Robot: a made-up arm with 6 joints.
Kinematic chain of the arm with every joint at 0, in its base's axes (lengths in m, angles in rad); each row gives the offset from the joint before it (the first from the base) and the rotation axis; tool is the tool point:
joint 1: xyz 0 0 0.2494 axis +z
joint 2: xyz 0 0 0 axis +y
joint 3: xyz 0 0 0.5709 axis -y
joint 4: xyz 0 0 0 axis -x
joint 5: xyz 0.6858 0 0 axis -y
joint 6: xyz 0 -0.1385 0 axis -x
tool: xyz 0 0 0
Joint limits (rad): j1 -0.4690..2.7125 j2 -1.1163..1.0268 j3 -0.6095..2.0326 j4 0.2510..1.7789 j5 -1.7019..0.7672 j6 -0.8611..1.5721
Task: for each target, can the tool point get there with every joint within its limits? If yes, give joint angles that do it. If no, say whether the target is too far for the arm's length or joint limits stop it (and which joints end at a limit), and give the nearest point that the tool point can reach.
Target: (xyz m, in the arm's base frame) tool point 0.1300 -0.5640 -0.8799
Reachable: no: joint limits stop it (at a limit: joint 1, joint 2, joint 3, joint 4) | nearest point 0.3657 -0.3357 -0.1417 | short by 0.808 m
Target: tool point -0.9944 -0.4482 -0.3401
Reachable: no: joint limits stop it (at a limit: joint 2, joint 3) | nearest point -1.0919 -0.4922 0.3565 | short by 0.705 m
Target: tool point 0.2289 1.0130 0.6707
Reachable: yes | joints 1.4022 0.6392 0.4035 1.1571 -0.8217 1.2822
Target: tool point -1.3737 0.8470 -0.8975
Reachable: no: too far | nearest point -0.7821 0.4823 -0.0067 | short by 1.130 m
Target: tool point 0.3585 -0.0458 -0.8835
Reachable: no: joint limits stop it (at a limit: joint 2, joint 3, joint 4) | nearest point 0.4924 -0.0629 -0.1417 | short by 0.754 m
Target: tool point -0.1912 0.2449 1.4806
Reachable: yes | joints 2.2728 0.2833 1.4382 1.4826 -0.9110 -0.3065
